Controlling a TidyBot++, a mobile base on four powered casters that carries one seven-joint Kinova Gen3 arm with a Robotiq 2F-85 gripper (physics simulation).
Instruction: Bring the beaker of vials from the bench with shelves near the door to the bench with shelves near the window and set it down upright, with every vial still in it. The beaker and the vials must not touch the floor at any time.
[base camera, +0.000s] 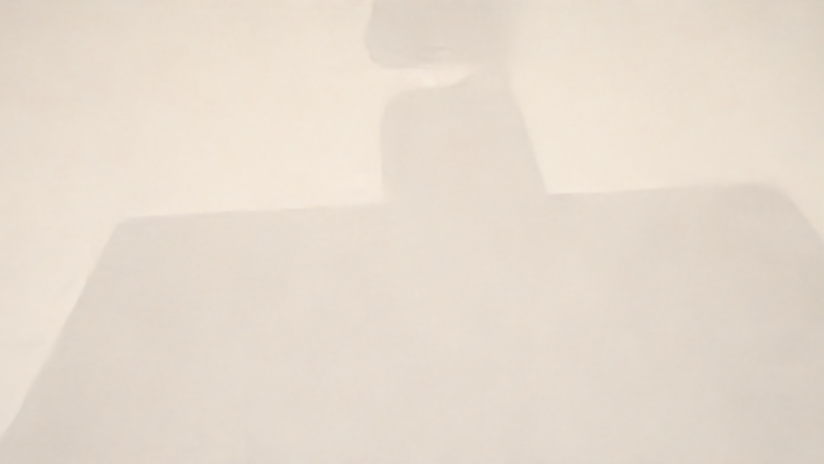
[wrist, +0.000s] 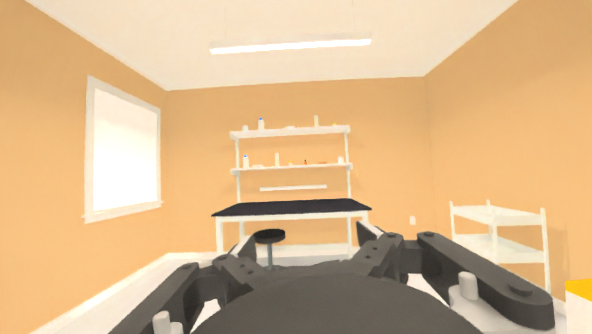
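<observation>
The bench with shelves near the window (wrist: 295, 206) stands against the far wall in the wrist view, with a black top and two white shelves above it. The window (wrist: 125, 150) is on the wall to its left. My gripper (wrist: 306, 239) is open, with no object between its fingers, and points toward this bench from some distance. The beaker of vials and the bench near the door do not show in either view.
A black stool (wrist: 270, 236) stands at the bench's front left. A white cart (wrist: 517, 256) stands by the right wall. A yellow-topped white unit (wrist: 580, 290) shows at the lower right edge. The base camera shows pale floor (base camera: 201, 126) with a broad shadow.
</observation>
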